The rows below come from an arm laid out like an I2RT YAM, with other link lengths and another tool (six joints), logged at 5 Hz.
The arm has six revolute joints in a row. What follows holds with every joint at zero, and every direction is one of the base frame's. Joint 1 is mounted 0.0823 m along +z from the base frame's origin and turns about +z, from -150.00 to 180.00 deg. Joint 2 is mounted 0.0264 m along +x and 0.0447 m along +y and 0.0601 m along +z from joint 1 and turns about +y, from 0.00 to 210.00 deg. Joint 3 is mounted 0.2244 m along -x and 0.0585 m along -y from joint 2 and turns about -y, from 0.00 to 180.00 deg. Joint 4 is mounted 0.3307 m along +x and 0.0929 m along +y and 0.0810 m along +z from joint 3 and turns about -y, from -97.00 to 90.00 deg. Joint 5 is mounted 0.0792 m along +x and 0.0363 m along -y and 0.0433 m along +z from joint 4 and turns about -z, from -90.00 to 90.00 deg. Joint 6 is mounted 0.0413 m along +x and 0.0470 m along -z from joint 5 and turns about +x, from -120.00 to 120.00 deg. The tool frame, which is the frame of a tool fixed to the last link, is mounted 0.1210 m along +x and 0.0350 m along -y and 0.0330 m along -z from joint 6; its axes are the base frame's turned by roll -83.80, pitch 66.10 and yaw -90.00 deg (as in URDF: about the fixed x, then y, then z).
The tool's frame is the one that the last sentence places.
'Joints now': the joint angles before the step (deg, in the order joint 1, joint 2, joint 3, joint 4, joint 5, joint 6). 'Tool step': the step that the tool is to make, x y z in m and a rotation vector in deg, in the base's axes. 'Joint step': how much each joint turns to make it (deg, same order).
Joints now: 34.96 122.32 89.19 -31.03 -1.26 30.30
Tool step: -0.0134 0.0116 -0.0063 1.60 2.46 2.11
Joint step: 0.95 0.63 -0.01 -0.43 -2.96 0.12
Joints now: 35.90 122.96 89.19 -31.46 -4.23 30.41
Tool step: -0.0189 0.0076 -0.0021 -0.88 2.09 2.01
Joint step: 1.73 0.00 -0.02 -2.18 -0.61 -0.04
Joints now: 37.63 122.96 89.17 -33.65 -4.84 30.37
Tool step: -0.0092 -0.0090 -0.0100 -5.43 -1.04 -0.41
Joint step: 1.53 0.63 -0.70 -1.22 5.27 0.03
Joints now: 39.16 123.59 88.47 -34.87 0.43 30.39
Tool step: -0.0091 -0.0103 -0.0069 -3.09 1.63 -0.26
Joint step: 0.21 0.65 -0.12 -2.45 1.44 0.02
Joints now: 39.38 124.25 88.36 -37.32 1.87 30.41
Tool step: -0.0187 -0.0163 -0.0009 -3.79 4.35 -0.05
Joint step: -0.03 -0.02 -0.02 -5.76 0.17 -0.02
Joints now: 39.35 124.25 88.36 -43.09 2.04 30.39
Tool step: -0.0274 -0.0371 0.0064 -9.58 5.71 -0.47
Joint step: -0.08 0.00 0.02 -10.51 3.81 0.00
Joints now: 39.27 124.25 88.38 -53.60 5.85 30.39
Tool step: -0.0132 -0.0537 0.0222 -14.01 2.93 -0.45
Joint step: -1.25 -0.18 0.09 -11.34 9.13 0.01
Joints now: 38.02 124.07 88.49 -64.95 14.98 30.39
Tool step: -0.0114 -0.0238 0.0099 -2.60 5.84 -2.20
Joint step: -2.41 0.00 0.02 -6.11 -1.33 -0.55
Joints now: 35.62 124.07 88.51 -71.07 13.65 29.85
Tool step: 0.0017 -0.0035 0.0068 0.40 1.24 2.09
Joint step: -0.40 -0.83 0.02 -0.98 -0.29 -2.76
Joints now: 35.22 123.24 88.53 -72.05 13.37 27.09
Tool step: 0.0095 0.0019 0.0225 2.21 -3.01 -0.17
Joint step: -0.56 -3.85 0.02 -0.04 0.02 -0.41
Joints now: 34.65 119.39 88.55 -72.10 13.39 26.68
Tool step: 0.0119 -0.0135 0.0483 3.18 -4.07 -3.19
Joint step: -3.01 -7.62 -0.02 -2.48 -0.46 0.10
